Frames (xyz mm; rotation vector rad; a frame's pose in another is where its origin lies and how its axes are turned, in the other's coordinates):
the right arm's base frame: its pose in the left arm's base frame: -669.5 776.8 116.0 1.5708 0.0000 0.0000
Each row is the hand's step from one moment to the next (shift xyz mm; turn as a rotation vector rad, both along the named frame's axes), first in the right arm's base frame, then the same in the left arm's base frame.
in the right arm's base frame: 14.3 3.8 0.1 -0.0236 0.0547 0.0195
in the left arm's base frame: 14.3 -0.1 3.8 -0.0236 -0.0195 0.0547
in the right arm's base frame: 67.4 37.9 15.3 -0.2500 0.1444 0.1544
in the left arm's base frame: 67.4 -15.3 37.9 -0.2500 -0.1544 0.1444
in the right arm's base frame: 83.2 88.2 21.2 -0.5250 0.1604 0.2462
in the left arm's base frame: 83.2 -21.2 88.2 -0.5250 -0.2462 0.1604
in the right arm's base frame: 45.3 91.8 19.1 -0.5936 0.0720 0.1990
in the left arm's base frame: 45.3 -19.1 91.8 -0.5936 -0.1990 0.0720
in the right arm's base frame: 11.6 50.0 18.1 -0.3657 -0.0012 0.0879
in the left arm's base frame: 11.6 -18.1 50.0 -0.3657 -0.0879 -0.0012
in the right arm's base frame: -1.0 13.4 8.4 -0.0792 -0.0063 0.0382
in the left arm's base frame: -1.0 -8.4 13.4 -0.0792 -0.0382 -0.0063
